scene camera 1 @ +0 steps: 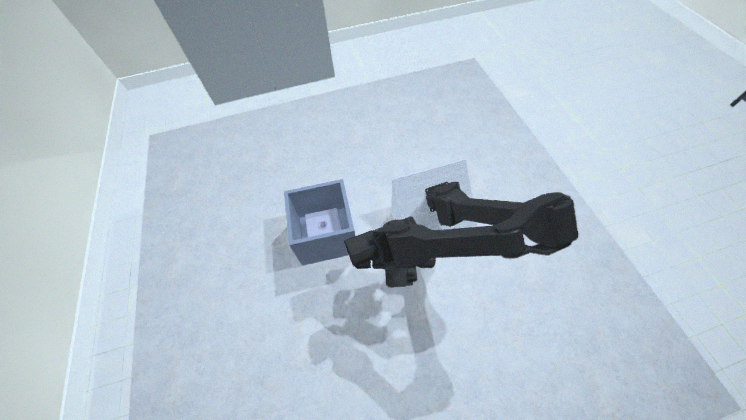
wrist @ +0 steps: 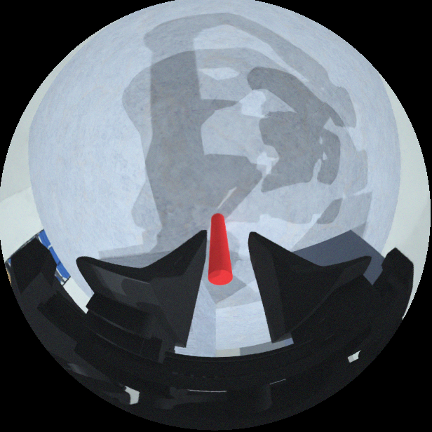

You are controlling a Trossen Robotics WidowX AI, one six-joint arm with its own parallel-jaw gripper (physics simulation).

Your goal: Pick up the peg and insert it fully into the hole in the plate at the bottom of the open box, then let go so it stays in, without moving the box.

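Seen in the pictures: arm's base, link origin: (scene camera 1: 439, 196).
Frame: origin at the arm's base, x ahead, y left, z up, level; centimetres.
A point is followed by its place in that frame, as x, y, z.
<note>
The red peg (wrist: 218, 245) stands upright in the wrist view, in line with the gap between my two black fingers. My gripper (wrist: 227, 236) is open, with bare gaps between the peg and both fingers. The blue-grey open box (scene camera 1: 321, 250) {33.4, 2.0, -4.7} (wrist: 345, 248) stands left of the arm's front end in the scene view and shows behind the right finger in the wrist view. The pale plate (scene camera 1: 312, 219) {33.6, -8.5, -5.9} lies at its bottom, with a dark round hole (scene camera 1: 323, 224) {31.1, -6.7, -7.3}. The peg does not show in the scene view, where the arm hides the fingertips.
The black arm (scene camera 1: 464, 242) {9.4, 22.5, 24.0} reaches in from the right, its front end close to the box's right wall. A grey mat (scene camera 1: 219, 339) {64.0, 13.4, -11.7} lies under everything. A big grey block (scene camera 1: 261, 46) is at the back. Shadows of the arm fall on the mat in front.
</note>
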